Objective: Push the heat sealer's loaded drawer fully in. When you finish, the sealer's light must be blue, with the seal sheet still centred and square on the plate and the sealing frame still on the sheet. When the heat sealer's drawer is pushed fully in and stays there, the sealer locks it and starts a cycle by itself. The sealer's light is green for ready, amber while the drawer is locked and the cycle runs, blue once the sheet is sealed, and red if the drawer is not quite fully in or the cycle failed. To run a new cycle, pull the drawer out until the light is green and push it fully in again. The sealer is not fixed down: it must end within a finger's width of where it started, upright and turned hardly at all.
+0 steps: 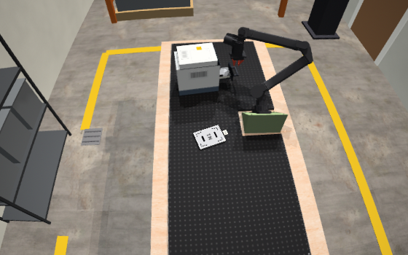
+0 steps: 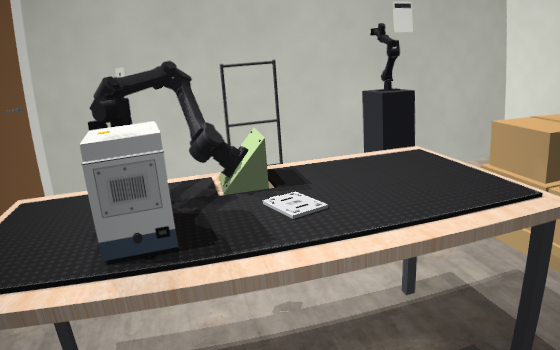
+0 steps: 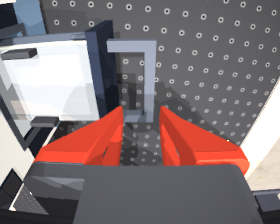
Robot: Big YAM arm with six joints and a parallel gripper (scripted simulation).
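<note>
Right now the dark sealer drawer is 10 cm ahead of my hand and 7 cm below it. From my hand the other things lie so: white tag: 15 cm ahead, 43 cm to the left, 15 cm below.
</note>
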